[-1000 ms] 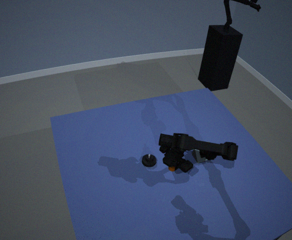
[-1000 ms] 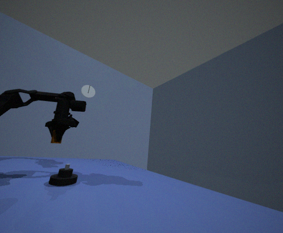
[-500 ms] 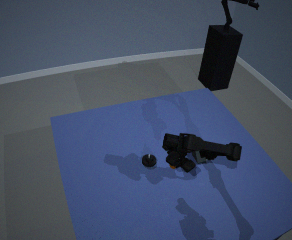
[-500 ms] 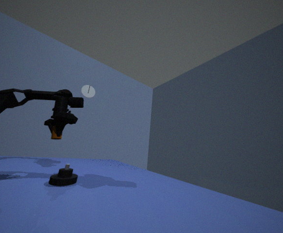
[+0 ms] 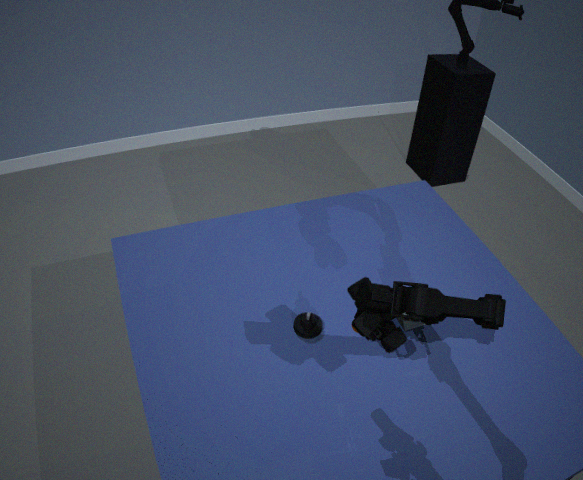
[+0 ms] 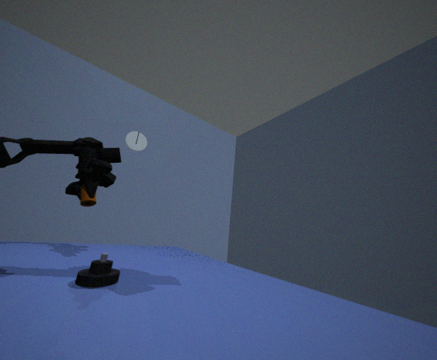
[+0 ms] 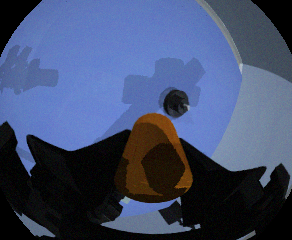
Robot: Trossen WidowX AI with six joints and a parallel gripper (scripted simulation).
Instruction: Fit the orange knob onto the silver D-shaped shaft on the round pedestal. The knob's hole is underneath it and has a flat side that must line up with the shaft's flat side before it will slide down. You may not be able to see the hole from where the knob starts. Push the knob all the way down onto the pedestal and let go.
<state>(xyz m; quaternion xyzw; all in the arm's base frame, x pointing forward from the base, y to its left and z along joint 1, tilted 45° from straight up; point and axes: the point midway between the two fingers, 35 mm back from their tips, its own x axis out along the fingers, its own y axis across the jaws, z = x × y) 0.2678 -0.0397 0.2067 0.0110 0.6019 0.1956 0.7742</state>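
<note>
Right now my gripper tip is 1 cm past the orange knob, 2 cm to the right of it and 3 cm below it. Round my gripper tip: round pedestal 6 cm ahead, 17 cm to the right, 16 cm below.
</note>
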